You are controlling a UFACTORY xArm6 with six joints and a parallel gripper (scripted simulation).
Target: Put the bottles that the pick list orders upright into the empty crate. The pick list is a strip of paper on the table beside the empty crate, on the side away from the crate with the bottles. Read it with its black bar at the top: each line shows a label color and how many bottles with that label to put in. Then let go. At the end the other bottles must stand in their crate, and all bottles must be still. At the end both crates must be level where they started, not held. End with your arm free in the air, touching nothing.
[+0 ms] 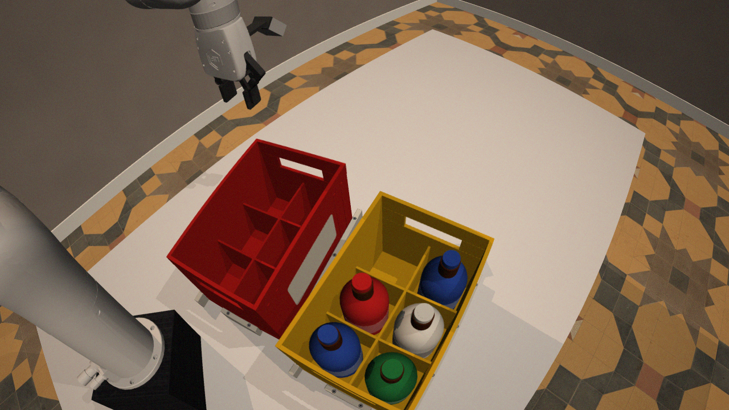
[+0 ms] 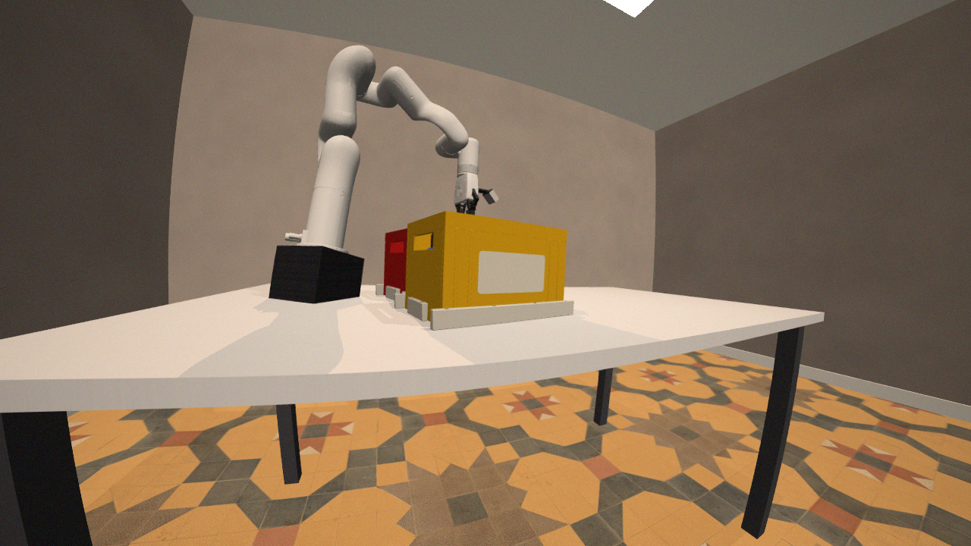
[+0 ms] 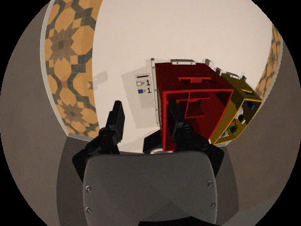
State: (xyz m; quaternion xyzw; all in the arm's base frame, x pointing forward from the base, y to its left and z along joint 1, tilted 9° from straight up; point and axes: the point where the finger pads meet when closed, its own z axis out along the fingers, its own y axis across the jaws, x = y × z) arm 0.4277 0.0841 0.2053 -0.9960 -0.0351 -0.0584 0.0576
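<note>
Now: hand 440 mm to the left of the white bottle, 170 mm above it and 130 mm past it. The rest, counted from my hand: pick list: 260 mm below, 140 mm behind, 10 mm to the right; then red crate: 170 mm below, 150 mm to the right, 140 mm behind; then red bottle: 350 mm to the right, 170 mm below, 140 mm behind.
</note>
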